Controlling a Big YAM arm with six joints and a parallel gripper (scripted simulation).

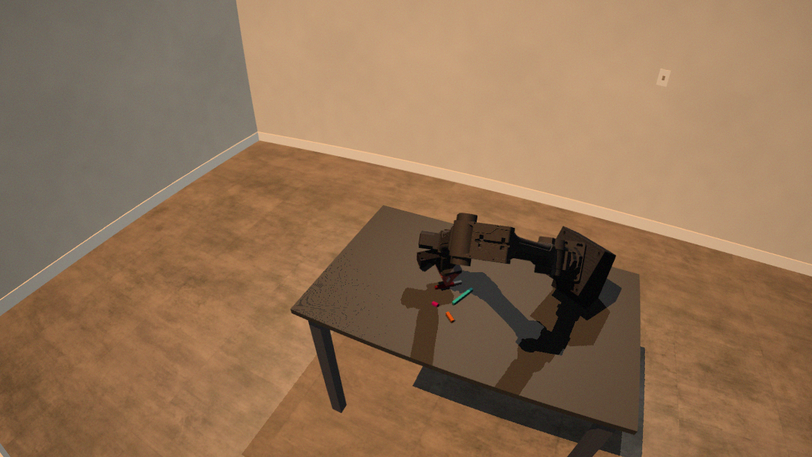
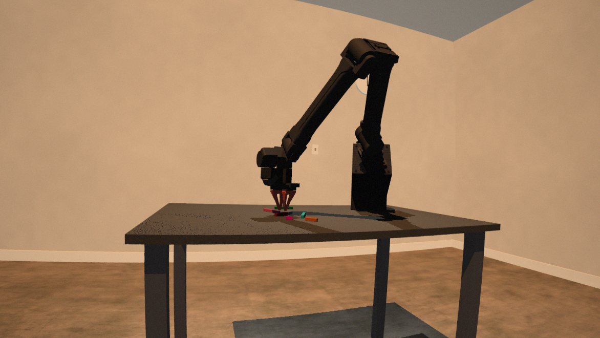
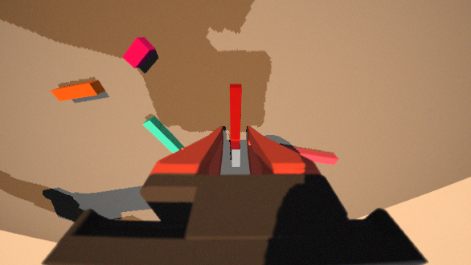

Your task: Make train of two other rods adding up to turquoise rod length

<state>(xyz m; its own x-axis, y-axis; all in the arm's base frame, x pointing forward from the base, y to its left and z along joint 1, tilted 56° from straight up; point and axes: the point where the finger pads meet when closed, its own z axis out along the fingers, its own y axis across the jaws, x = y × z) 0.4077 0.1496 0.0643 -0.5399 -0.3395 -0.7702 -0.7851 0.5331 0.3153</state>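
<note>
The red rod is 20 mm below my hand. Also, from my hand: grey rod 20 mm behind, 40 mm to the right, 20 mm below; then turquoise rod 80 mm behind, 10 mm to the left, 20 mm below; then pink rod 40 mm ahead, 80 mm to the right, 20 mm below.
</note>
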